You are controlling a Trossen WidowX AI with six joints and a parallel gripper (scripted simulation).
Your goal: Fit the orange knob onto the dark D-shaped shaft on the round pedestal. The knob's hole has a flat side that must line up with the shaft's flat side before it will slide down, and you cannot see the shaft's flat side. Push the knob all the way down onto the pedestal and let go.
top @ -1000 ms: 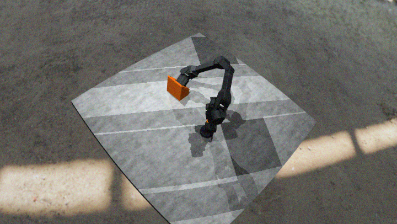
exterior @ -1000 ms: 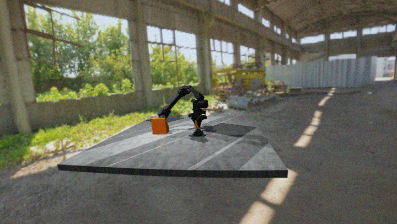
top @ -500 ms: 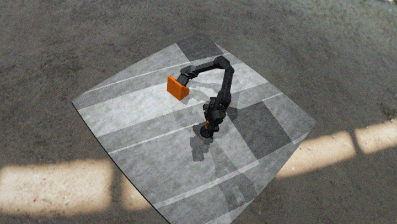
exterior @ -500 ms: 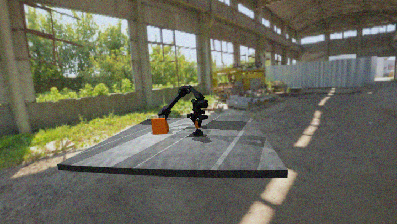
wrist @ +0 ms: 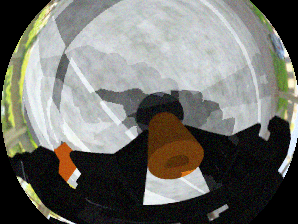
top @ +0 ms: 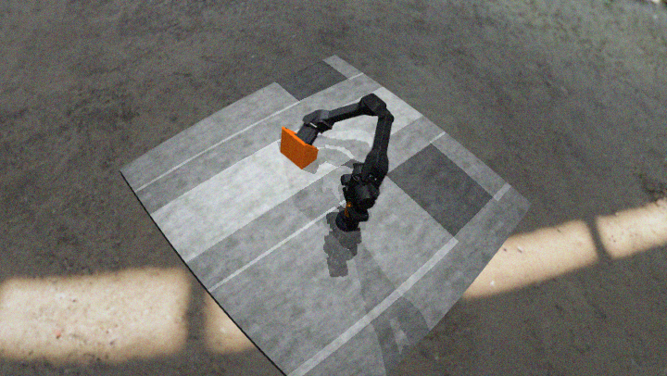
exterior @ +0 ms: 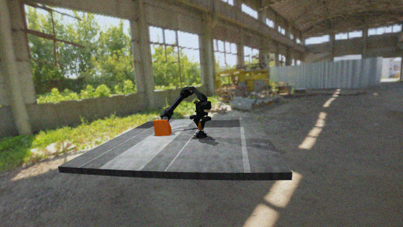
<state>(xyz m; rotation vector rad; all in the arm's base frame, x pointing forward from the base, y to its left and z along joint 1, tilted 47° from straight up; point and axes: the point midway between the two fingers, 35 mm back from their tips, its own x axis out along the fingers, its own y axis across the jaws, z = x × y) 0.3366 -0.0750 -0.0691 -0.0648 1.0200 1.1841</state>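
Now: gripper tip 20 mm below the orange knob. Round my gripper tip: dark round pedestal: 40 mm below.
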